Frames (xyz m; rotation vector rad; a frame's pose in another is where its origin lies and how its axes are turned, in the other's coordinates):
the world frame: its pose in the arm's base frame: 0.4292 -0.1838 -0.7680 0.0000 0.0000 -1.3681
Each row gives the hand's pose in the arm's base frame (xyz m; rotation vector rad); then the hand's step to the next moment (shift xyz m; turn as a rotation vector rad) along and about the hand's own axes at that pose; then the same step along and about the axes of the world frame.
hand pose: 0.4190 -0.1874 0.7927 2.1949 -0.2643 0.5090
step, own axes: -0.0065 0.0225 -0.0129 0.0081 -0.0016 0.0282
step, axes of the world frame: 0.0002 -0.0177 0.0200 0.0239 0.0108 -0.0133
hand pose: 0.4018 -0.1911 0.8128 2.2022 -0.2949 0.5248
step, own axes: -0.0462 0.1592 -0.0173 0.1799 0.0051 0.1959
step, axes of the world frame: 0.0616 -0.1209 0.0968 0.2006 0.1731 -0.0239
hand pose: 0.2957 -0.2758 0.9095 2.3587 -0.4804 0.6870
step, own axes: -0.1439 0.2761 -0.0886 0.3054 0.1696 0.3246
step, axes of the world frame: 0.0628 -0.2999 0.1044 0.4350 0.1912 0.0398
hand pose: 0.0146 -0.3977 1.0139 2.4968 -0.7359 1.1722
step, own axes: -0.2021 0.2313 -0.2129 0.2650 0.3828 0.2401
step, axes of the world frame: -0.0464 -0.3706 -0.0138 0.5186 -0.0241 0.0701
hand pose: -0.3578 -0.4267 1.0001 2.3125 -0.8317 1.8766
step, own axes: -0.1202 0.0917 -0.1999 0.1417 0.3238 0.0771
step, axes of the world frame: -0.0850 -0.2200 -0.0847 0.3391 -0.1249 0.0165
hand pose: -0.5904 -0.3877 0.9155 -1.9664 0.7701 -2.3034
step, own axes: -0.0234 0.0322 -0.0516 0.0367 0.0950 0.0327
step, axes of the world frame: -0.0081 -0.0522 -0.0381 0.1035 -0.0269 0.0012
